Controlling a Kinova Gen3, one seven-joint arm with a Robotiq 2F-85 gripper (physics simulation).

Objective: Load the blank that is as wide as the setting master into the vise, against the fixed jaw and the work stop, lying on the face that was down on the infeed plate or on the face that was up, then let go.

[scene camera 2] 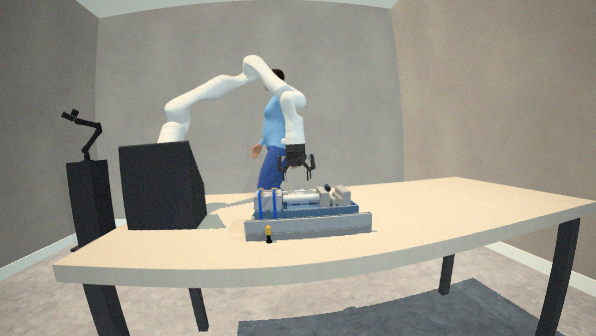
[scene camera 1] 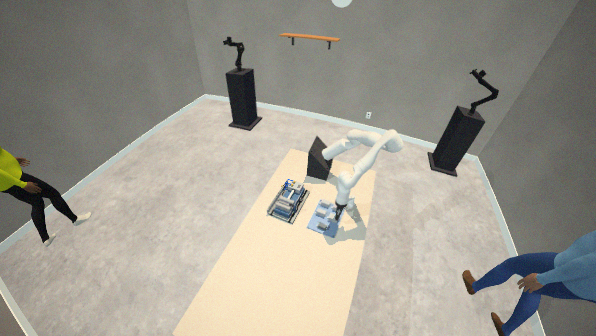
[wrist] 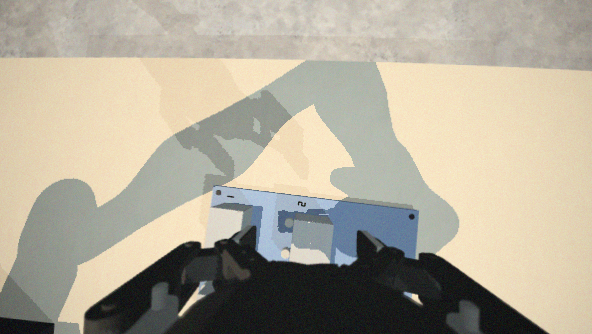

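Seen in the pictures: gripper, between the fingertips: (scene camera 2: 296, 181) (scene camera 1: 338, 214) (wrist: 305, 239); arm's base, origin of its link: (scene camera 2: 163, 174) (scene camera 1: 326, 155).
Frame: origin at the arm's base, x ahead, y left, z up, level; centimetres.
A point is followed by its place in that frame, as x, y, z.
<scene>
The blue infeed plate (scene camera 1: 313, 226) {55.7, 7.6, -14.1} (wrist: 375, 220) {54.1, 20.9, -14.1} carries several light grey blanks. My gripper (scene camera 1: 338, 217) {45.6, 20.5, -7.6} (scene camera 2: 296, 177) {45.6, 20.5, -7.6} (wrist: 305, 239) {45.6, 20.5, -7.6} is open and empty, above the plate. In the wrist view one blank (wrist: 312, 242) {46.4, 19.3, -10.5} shows between the two fingertips, below them, near the mark 2; a wider-looking blank (wrist: 225, 225) {37.3, 20.6, -10.5} lies to its left near the mark 1, partly behind the left finger. The vise (scene camera 1: 288, 201) {48.4, -12.4, -5.7} (scene camera 2: 312, 211) {43.6, -19.1, -9.6} stands beside the plate, with grey blocks on its blue body. I cannot tell which block is the setting master. The gripper's body hides the near part of the plate.
A long grey rail (scene camera 2: 310, 228) {42.1, -23.5, -12.4} runs along the vise's side, with a yellow and black knob (scene camera 2: 268, 233) {32.5, -24.1, -12.6} before it. The black arm mount (scene camera 1: 318, 160) {11.4, -3.3, 2.6} (scene camera 2: 160, 185) {3.3, -11.2, -2.1} stands on the table (scene camera 1: 270, 265) {89.2, -7.8, -14.9} (scene camera 2: 425, 220) {74.6, -22.7, -14.9}. Two people and two black pedestals are around the table.
</scene>
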